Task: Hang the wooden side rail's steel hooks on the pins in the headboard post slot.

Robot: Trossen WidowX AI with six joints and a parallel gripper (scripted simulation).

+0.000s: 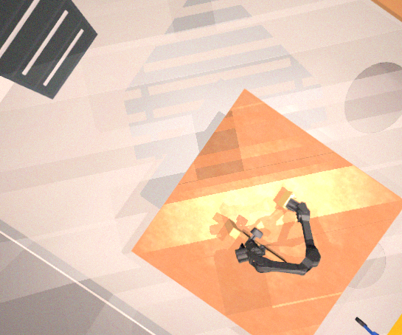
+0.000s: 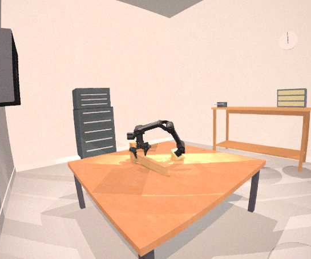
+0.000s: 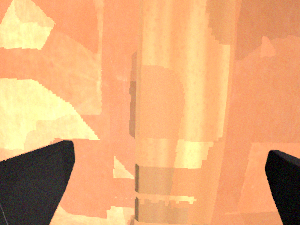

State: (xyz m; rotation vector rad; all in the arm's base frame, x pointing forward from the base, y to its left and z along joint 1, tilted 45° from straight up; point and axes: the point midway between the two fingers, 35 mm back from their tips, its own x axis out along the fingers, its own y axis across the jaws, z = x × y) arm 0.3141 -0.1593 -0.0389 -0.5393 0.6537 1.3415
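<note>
Now: the wooden headboard post 1 cm behind my gripper tip, 11 cm to the right of it and 3 cm above it.
</note>
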